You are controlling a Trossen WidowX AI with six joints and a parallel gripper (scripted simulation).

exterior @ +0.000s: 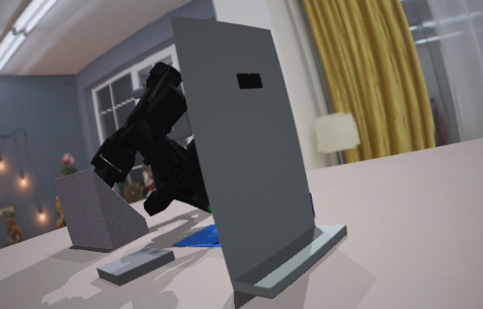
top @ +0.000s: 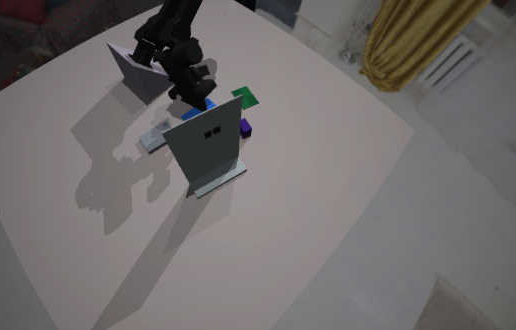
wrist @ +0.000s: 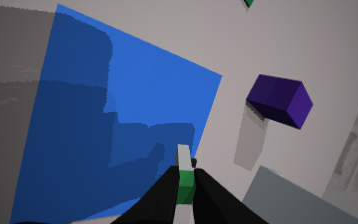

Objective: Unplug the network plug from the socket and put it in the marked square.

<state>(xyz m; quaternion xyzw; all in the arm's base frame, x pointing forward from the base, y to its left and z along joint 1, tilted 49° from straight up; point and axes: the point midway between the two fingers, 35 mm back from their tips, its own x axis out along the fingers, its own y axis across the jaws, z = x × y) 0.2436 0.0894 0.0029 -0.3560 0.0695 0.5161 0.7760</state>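
My gripper tip is now 40 mm above the blue marked square and 10 mm past it. Also, from my gripper tip: green network plug right at my gripper tip; flat grey plate 160 mm to the right, 40 mm below, 40 mm behind; purple block 120 mm ahead, 60 mm to the left, 30 mm below.
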